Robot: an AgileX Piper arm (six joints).
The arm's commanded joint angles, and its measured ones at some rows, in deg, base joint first. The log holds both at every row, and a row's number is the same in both.
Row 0, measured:
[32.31 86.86 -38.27 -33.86 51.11 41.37]
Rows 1 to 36, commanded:
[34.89 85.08 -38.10 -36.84 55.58 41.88]
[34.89 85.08 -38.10 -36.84 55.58 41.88]
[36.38 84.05 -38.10 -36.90 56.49 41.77]
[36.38 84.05 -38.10 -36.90 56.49 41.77]
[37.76 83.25 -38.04 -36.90 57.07 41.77]
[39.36 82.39 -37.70 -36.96 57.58 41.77]
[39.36 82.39 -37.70 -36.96 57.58 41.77]
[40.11 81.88 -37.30 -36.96 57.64 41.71]
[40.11 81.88 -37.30 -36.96 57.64 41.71]
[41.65 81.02 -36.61 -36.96 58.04 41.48]
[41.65 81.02 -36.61 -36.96 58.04 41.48]
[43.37 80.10 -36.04 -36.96 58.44 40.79]
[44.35 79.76 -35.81 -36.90 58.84 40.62]
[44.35 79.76 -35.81 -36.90 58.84 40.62]
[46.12 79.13 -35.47 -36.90 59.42 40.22]
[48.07 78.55 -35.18 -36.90 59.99 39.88]
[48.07 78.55 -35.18 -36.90 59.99 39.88]
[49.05 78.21 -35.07 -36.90 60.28 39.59]
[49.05 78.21 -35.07 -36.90 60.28 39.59]
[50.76 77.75 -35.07 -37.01 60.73 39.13]
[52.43 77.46 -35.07 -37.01 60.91 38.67]
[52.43 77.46 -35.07 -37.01 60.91 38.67]
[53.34 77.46 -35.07 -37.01 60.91 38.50]
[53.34 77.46 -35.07 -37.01 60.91 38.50]
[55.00 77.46 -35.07 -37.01 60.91 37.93]
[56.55 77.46 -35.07 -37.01 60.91 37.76]
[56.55 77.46 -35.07 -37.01 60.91 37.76]
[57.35 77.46 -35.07 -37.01 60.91 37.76]
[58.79 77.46 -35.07 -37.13 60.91 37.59]
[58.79 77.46 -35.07 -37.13 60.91 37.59]
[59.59 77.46 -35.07 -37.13 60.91 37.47]
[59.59 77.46 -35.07 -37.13 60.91 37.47]
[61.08 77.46 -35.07 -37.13 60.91 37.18]
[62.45 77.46 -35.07 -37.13 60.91 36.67]
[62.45 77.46 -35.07 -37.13 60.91 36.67]
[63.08 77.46 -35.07 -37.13 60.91 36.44]
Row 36, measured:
[61.31 78.04 -35.29 -33.86 58.79 37.64]
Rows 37 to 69, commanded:
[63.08 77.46 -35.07 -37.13 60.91 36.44]
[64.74 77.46 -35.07 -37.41 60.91 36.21]
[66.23 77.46 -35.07 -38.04 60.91 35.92]
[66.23 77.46 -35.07 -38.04 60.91 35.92]
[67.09 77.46 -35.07 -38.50 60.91 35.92]
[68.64 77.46 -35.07 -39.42 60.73 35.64]
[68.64 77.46 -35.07 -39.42 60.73 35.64]
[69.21 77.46 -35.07 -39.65 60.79 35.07]
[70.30 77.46 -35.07 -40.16 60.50 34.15]
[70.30 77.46 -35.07 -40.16 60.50 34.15]
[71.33 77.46 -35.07 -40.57 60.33 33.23]
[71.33 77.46 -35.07 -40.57 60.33 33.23]
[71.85 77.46 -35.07 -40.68 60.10 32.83]
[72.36 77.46 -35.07 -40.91 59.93 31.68]
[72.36 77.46 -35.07 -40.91 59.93 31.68]
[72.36 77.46 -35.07 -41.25 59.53 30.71]
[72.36 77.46 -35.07 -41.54 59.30 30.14]
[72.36 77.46 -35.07 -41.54 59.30 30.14]
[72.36 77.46 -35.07 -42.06 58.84 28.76]
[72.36 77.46 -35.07 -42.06 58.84 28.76]
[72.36 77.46 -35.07 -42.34 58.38 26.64]
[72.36 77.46 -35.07 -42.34 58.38 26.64]
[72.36 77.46 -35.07 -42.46 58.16 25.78]
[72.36 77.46 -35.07 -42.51 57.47 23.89]
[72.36 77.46 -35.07 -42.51 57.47 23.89]
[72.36 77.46 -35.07 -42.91 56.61 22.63]
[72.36 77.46 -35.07 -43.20 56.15 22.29]
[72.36 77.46 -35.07 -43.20 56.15 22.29]
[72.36 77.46 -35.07 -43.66 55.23 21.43]
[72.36 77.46 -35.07 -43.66 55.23 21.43]
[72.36 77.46 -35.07 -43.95 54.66 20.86]
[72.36 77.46 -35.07 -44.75 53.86 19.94]
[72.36 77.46 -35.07 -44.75 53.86 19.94]
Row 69, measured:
[72.08 78.04 -35.12 -39.99 53.97 21.49]
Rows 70 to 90, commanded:
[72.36 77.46 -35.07 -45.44 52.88 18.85]
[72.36 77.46 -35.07 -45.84 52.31 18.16]
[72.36 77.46 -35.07 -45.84 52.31 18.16]
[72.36 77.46 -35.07 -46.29 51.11 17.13]
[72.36 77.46 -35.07 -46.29 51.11 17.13]
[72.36 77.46 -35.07 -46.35 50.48 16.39]
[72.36 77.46 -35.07 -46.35 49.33 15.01]
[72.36 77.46 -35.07 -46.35 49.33 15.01]
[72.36 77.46 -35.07 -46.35 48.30 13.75]
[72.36 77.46 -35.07 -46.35 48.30 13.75]
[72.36 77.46 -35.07 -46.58 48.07 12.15]
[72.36 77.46 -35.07 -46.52 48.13 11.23]
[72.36 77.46 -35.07 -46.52 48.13 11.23]
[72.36 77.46 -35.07 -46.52 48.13 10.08]
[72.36 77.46 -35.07 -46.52 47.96 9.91]
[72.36 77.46 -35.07 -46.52 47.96 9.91]
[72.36 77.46 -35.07 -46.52 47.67 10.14]
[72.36 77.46 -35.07 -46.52 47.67 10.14]
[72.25 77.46 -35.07 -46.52 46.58 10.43]
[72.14 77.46 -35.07 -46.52 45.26 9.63]
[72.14 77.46 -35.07 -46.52 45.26 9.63]
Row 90, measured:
[72.08 78.04 -35.12 -43.14 46.64 10.83]
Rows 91 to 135, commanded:
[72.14 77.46 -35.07 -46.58 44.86 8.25]
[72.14 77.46 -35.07 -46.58 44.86 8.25]
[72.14 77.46 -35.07 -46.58 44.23 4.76]
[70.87 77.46 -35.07 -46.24 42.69 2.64]
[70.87 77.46 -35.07 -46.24 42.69 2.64]
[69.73 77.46 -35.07 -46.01 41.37 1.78]
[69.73 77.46 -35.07 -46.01 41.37 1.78]
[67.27 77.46 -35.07 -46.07 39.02 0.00]
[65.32 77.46 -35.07 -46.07 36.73 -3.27]
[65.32 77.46 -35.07 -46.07 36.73 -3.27]
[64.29 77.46 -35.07 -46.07 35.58 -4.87]
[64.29 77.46 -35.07 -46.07 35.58 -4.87]
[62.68 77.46 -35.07 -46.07 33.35 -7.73]
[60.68 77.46 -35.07 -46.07 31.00 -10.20]
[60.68 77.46 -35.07 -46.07 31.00 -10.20]
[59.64 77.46 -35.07 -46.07 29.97 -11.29]
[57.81 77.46 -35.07 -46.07 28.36 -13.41]
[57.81 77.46 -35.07 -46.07 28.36 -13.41]
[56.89 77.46 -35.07 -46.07 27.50 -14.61]
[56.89 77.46 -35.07 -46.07 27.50 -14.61]
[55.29 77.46 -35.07 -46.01 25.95 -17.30]
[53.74 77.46 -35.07 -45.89 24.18 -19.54]
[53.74 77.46 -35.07 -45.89 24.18 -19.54]
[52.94 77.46 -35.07 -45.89 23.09 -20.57]
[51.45 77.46 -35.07 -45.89 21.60 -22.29]
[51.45 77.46 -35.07 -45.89 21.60 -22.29]
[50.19 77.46 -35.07 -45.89 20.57 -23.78]
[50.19 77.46 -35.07 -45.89 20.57 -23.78]
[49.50 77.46 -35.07 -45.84 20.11 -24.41]
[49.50 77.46 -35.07 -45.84 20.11 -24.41]
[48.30 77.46 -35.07 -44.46 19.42 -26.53]
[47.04 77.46 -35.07 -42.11 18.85 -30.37]
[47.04 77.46 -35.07 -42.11 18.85 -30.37]
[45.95 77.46 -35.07 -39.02 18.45 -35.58]
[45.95 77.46 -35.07 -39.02 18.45 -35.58]
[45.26 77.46 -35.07 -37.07 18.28 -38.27]
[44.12 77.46 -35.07 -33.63 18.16 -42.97]
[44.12 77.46 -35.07 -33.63 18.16 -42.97]
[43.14 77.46 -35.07 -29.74 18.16 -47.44]
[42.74 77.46 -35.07 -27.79 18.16 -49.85]
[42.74 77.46 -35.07 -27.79 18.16 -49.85]
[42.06 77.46 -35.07 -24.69 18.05 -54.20]
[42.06 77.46 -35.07 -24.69 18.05 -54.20]
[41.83 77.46 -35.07 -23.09 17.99 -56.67]
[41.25 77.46 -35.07 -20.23 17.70 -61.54]
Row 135, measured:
[42.11 78.15 -34.61 -23.61 21.20 -54.32]
